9 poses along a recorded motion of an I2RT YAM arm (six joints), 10 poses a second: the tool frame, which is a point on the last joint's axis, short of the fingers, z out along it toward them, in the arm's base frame.
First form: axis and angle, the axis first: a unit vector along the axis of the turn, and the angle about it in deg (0 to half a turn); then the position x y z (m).
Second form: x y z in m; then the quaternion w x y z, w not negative. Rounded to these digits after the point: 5 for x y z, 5 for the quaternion.
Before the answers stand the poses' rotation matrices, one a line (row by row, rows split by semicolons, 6 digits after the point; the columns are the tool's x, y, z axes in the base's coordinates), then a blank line. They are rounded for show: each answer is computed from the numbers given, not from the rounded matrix.
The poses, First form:
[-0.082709 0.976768 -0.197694 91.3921 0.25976 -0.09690 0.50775]
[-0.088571 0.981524 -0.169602 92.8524 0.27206 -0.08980 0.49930]
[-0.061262 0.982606 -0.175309 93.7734 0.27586 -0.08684 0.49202]
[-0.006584 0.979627 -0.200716 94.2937 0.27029 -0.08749 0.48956]
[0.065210 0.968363 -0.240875 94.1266 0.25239 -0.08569 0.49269]
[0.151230 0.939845 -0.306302 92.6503 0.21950 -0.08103 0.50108]
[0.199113 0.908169 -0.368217 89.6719 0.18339 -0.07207 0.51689]
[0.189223 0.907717 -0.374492 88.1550 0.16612 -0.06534 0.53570]
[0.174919 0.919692 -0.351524 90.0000 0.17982 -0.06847 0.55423]
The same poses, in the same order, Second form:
-0.017287 0.114885 0.993228; -0.280386 0.952961 -0.115108; -0.959732 -0.280477 0.015738
-0.041528 0.078131 0.996078; -0.260653 0.961568 -0.086291; -0.964539 -0.263214 -0.019567
-0.061811 0.110771 0.991922; -0.239087 0.963244 -0.122467; -0.969029 -0.244725 -0.033055
-0.074822 0.193220 0.978298; -0.207085 0.956650 -0.204783; -0.975457 -0.217914 -0.031566
-0.067402 0.307942 0.949015; -0.172559 0.933246 -0.315080; -0.982690 -0.184999 -0.009765
-0.022312 0.454679 0.890376; -0.157269 0.877913 -0.452256; -0.987304 -0.150120 0.051919
0.045145 0.548003 0.835257; -0.188418 0.825774 -0.531598; -0.981051 -0.133378 0.140534
0.066848 0.540529 0.838665; -0.208067 0.829618 -0.518113; -0.975828 -0.139864 0.167925
0.030597 0.512396 0.858204; -0.190652 0.845834 -0.498213; -0.981181 -0.148375 0.123569

[0.25976 -0.09690 0.50775 0.69846 -0.05919 0.69902 -0.14148]
[0.27206 -0.08980 0.49930 0.68929 -0.06417 0.71110 -0.12287]
[0.27586 -0.08684 0.49202 0.68344 -0.04472 0.71731 -0.12798]
[0.27029 -0.08749 0.48956 0.68012 -0.00483 0.71816 -0.14714]
[0.25239 -0.08569 0.49269 0.68119 0.04774 0.70895 -0.17635]
[0.21950 -0.08103 0.50108 0.69056 0.10938 0.67976 -0.22154]
[0.18339 -0.07207 0.51689 0.70913 0.14039 0.64033 -0.25962]
[0.16612 -0.06534 0.53570 0.71840 0.13163 0.63144 -0.26051]
[0.17982 -0.06847 0.55423 0.70711 0.12369 0.65032 -0.24857]

